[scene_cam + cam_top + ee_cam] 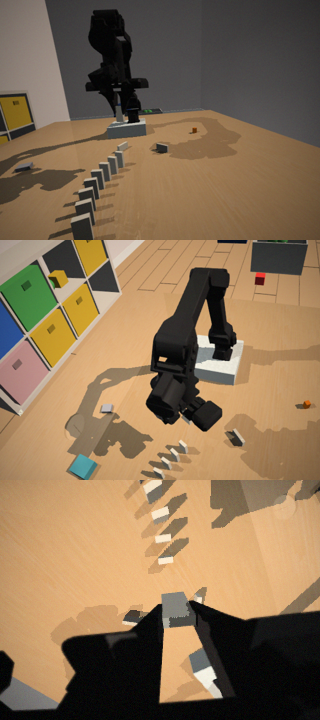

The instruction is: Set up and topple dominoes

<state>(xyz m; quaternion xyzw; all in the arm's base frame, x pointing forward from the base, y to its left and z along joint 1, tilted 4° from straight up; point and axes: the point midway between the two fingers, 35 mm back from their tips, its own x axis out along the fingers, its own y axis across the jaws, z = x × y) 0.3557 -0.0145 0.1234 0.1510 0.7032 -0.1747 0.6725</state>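
The flat grey block is 30 mm behind my gripper tip, 330 mm to the right of it and 160 mm below it. The rest, counted from my gripper tip: teal cube: 190 mm ahead, 290 mm to the right, 150 mm below; then orange cube: 230 mm behind, 320 mm to the left, 150 mm below.
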